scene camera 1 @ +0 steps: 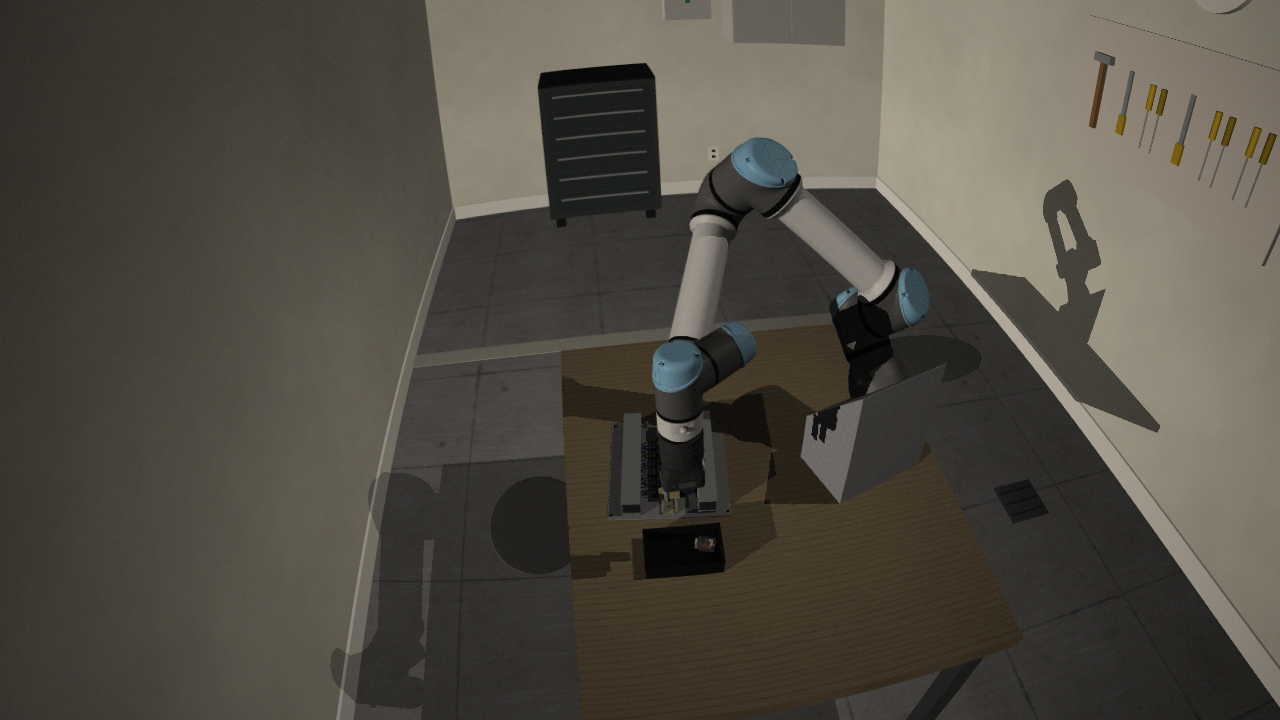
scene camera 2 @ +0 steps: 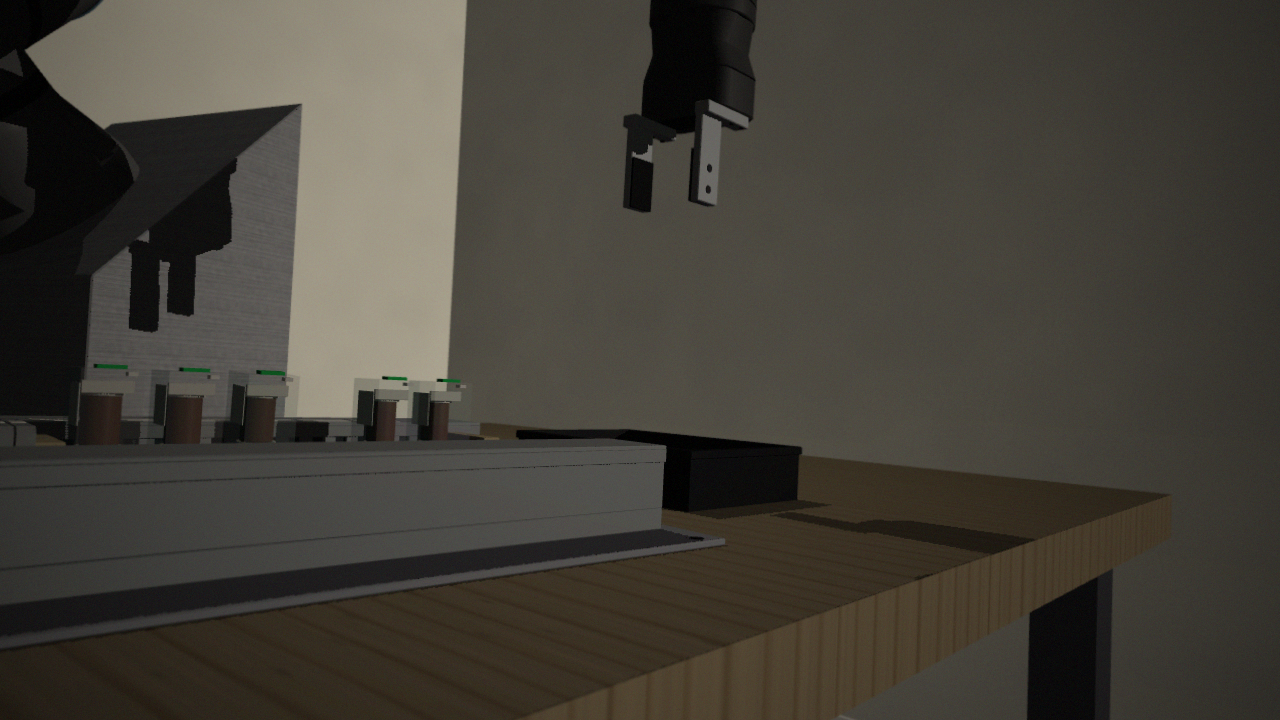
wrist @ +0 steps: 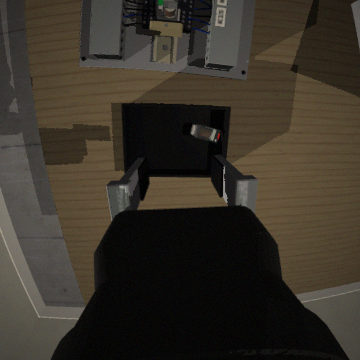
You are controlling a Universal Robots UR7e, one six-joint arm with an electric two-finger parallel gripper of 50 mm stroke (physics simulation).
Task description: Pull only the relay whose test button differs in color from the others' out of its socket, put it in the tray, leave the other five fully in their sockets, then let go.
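Frame: origin at the arm's base, x ahead, y left, z up, level; centimetres.
Where they show: gripper, fingertip midpoint: (scene camera 1: 682, 495) (scene camera 2: 668, 206) (wrist: 179, 169); arm's base, link origin: (scene camera 1: 880, 387) (scene camera 2: 51, 206).
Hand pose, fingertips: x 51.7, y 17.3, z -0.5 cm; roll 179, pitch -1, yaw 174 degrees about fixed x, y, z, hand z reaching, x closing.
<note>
Things, the pixels of their top centre, and the offset from my fingertips. "pt": a spot on its surface instead. Level surfaces: height alone.
- relay with the red test button, top centre: (wrist: 206, 133) (scene camera 1: 705, 540) dx -5.1, dy -0.6, dz -16.4 cm
- black tray, top centre: (scene camera 2: 655, 438) (wrist: 175, 141) (scene camera 1: 683, 546) dx -0.2, dy +0.0, dz -16.0 cm
- green-button relay, surface spot: (wrist: 169, 9) pt dx -1.7, dy -17.2, dz -12.7 cm
- mounting plate, surface spot: (wrist: 140, 62) pt dx +3.4, dy -12.8, dz -19.2 cm
- tan end block, surface spot: (wrist: 165, 47) pt dx -0.8, dy -14.4, dz -18.9 cm
- wooden table, surface height: dz -19.5 cm
The relay with the red test button (scene camera 1: 706, 543) (wrist: 205, 133) lies on its side in the black tray (scene camera 1: 666, 555) (scene camera 2: 742, 479) (wrist: 155, 140), near the tray's right wall in the wrist view. My gripper (scene camera 2: 671, 205) (wrist: 179, 169) is open and empty, high above the table and apart from the relay. Several relays with green buttons (scene camera 2: 101, 416) (scene camera 2: 185, 416) (scene camera 2: 260, 416) (scene camera 2: 385, 419) (scene camera 2: 438, 419) stand upright in a row, with a gap between the third and fourth. Their lower parts are hidden behind a duct. One green-button relay (wrist: 169, 9) shows at the wrist view's top edge.
The grey wiring duct (scene camera 2: 358, 501) (wrist: 225, 45) runs along the relay row on the mounting plate (wrist: 140, 62). A tan end block (wrist: 165, 47) sits at the row's end. A large grey angled box (scene camera 1: 886, 443) stands right of the plate. The wooden table (scene camera 1: 805, 582) extends around the tray.
</note>
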